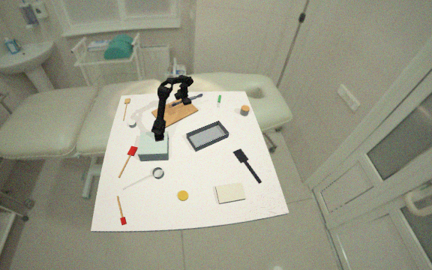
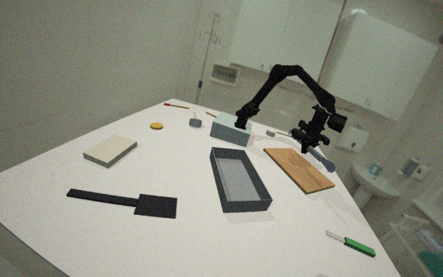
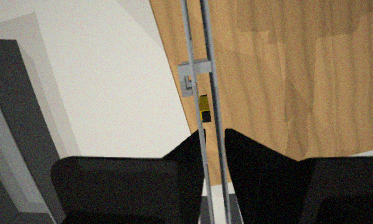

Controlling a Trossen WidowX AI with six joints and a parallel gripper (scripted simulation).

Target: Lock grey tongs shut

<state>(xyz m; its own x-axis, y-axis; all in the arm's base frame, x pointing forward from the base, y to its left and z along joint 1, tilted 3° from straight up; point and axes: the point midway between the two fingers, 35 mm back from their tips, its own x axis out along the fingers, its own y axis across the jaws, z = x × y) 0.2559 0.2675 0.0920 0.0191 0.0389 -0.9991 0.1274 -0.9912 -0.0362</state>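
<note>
The yellow slider lies 4 cm above my gripper tip, 3 cm behind it and 1 cm to the right of it. From my gripper tip the other things lie so: wooden board (12 cm below, 7 cm behind, 6 cm to the left); green-handled knife (36 cm ahead, 12 cm below, 9 cm to the left); roasting tin (30 cm to the right, 12 cm ahead, 10 cm below).
</note>
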